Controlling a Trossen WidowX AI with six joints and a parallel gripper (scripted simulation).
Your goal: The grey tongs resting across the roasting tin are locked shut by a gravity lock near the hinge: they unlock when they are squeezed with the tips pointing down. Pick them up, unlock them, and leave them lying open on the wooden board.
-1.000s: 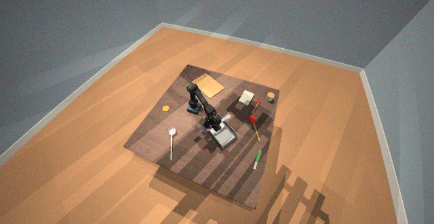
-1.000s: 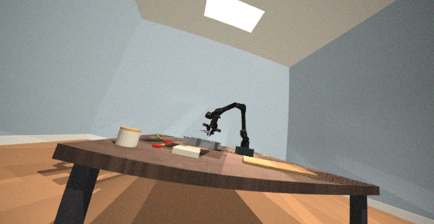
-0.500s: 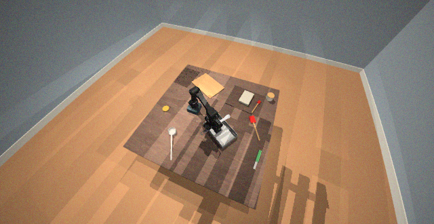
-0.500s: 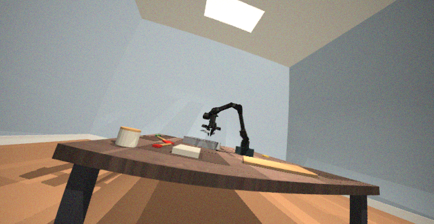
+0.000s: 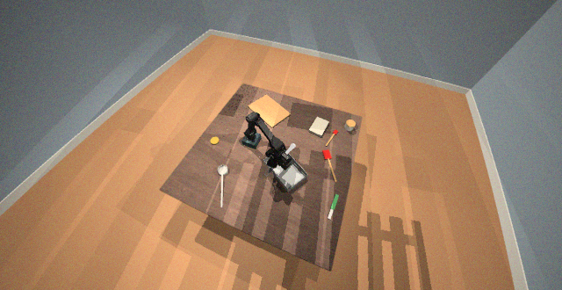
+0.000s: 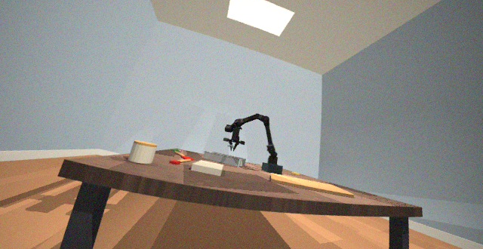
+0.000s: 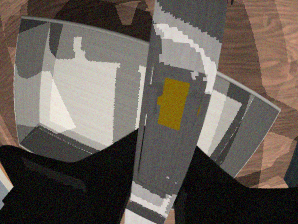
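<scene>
Now: gripper tip 40 mm below the yellow lock piece, 30 mm to the left of it and 10 mm past it. Also, from my gripper tip: white block: 540 mm to the left, 150 mm ahead, 90 mm below; then roasting tin: 70 mm below, 50 mm ahead, 30 mm to the left; then red spatula: 340 mm ahead, 240 mm to the left, 90 mm below.
</scene>
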